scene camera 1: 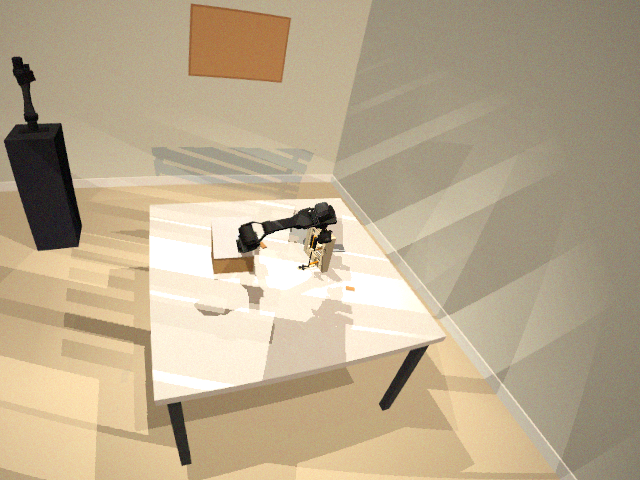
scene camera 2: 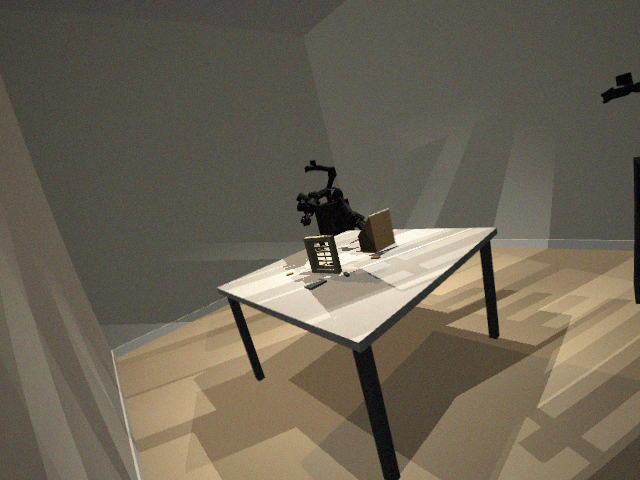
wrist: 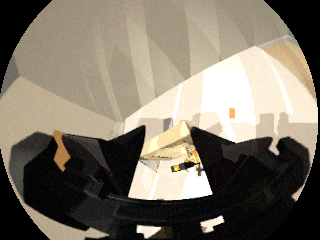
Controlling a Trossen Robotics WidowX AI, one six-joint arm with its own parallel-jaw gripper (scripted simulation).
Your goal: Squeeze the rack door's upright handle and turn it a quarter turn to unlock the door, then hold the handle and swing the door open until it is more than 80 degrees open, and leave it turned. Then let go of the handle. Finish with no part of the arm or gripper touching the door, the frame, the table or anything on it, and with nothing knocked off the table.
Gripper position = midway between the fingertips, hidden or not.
Observation:
The gripper (wrist: 168, 129) is open, holding nothing. Also in view: a small wooden rack (scene camera 2: 337, 269).
The small wooden rack shows as well in scene camera 1 (scene camera 1: 329, 247) and in the wrist view (wrist: 179, 133).

